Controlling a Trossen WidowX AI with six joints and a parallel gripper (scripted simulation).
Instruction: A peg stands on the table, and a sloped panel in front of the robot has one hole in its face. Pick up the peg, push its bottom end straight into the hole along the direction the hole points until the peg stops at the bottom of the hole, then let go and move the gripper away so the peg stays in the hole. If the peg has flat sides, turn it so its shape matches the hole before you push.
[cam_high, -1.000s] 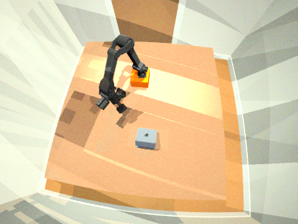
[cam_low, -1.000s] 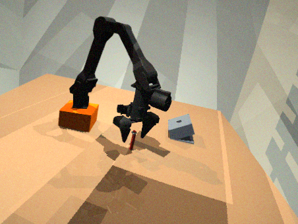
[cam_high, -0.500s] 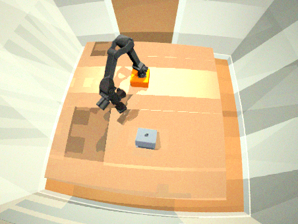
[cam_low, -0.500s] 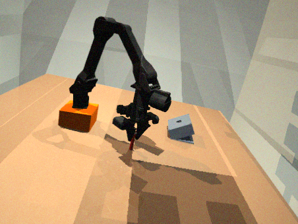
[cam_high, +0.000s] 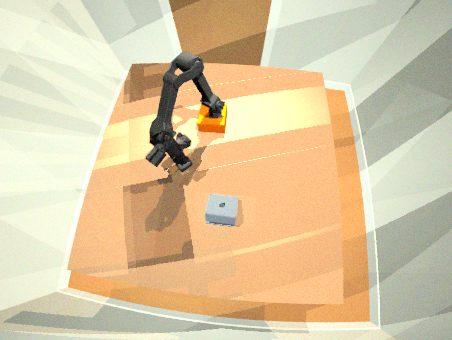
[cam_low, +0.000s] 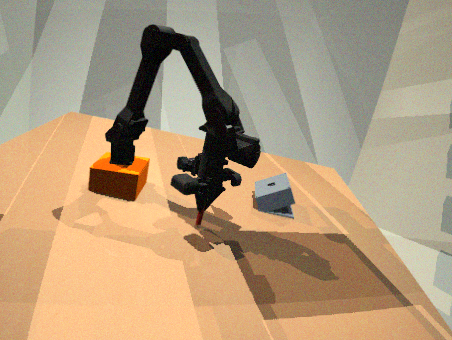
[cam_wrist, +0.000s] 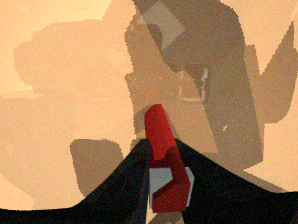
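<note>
My gripper tip is 26 cm short of the grey sloped panel and 18 cm to the right of it. From my gripper tip the other things lie so: dark red peg: 2 cm above.
</note>
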